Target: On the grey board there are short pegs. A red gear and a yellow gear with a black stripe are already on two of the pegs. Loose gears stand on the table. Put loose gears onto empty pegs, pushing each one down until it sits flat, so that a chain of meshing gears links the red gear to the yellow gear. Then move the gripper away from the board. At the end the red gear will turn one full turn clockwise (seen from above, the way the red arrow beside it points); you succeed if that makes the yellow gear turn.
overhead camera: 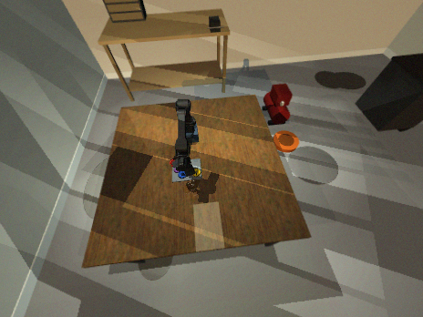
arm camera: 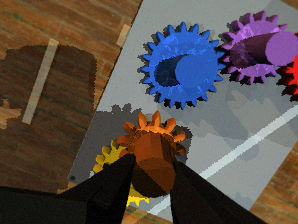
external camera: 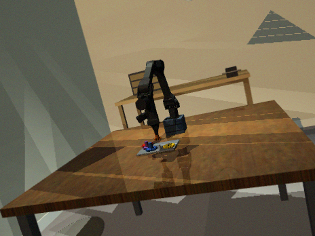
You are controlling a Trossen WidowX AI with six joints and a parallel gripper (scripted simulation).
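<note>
Right now the blue gear is 6 cm below my gripper tip, 5 cm to the right of it and 1 cm behind it. From my gripper tip the other things lie so: purple gear: 8 cm to the right, 6 cm below, 5 cm behind; then yellow gear: 7 cm below, 5 cm to the left; then orange gear: 1 cm below.
</note>
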